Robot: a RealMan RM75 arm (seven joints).
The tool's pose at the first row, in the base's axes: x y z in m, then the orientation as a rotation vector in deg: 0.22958, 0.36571, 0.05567, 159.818, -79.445, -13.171
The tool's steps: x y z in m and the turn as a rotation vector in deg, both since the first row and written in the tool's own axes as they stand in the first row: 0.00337, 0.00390, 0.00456, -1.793, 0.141, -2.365; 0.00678, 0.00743, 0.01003, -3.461, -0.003, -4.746; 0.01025, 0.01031, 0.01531, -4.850, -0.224, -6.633; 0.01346, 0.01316, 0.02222, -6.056, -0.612, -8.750; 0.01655, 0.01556, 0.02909, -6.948, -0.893, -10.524; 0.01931, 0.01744, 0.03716, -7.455, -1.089, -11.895; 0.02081, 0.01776, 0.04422, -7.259, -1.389, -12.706; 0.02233, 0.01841, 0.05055, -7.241, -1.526, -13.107; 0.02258, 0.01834, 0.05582, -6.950, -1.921, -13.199
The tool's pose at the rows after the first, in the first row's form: 0.22786, 0.36090, 0.05106, 160.084, -75.296, -14.131; 0.22633, 0.35632, 0.04552, 160.437, -71.256, -15.392; 0.22538, 0.35208, 0.04010, 160.616, -68.049, -16.563; 0.22407, 0.34814, 0.03311, 161.075, -64.642, -17.845; 0.22305, 0.34457, 0.02613, 161.492, -61.832, -18.774; 0.22208, 0.34164, 0.01796, 161.932, -59.734, -19.351; 0.22174, 0.34060, 0.01082, 162.657, -58.729, -19.665; 0.22125, 0.33931, 0.00442, 162.941, -58.195, -19.849; 0.22071, 0.33941, -0.00083, 163.347, -58.245, -20.237
